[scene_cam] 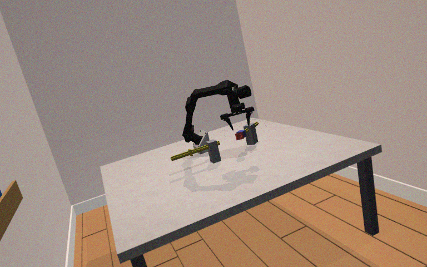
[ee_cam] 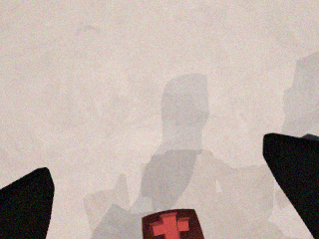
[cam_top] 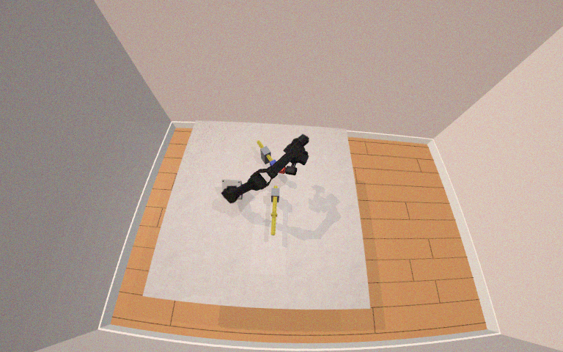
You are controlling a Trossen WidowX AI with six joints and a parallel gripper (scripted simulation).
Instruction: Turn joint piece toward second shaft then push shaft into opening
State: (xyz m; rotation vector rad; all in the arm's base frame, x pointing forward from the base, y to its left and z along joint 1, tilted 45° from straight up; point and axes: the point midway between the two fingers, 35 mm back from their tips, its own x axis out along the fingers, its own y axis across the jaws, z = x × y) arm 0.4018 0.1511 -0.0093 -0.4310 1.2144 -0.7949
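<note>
Now: the red square joint piece 90 mm behind my gripper tip, 20 mm to the left of it and 70 mm below it.
</note>
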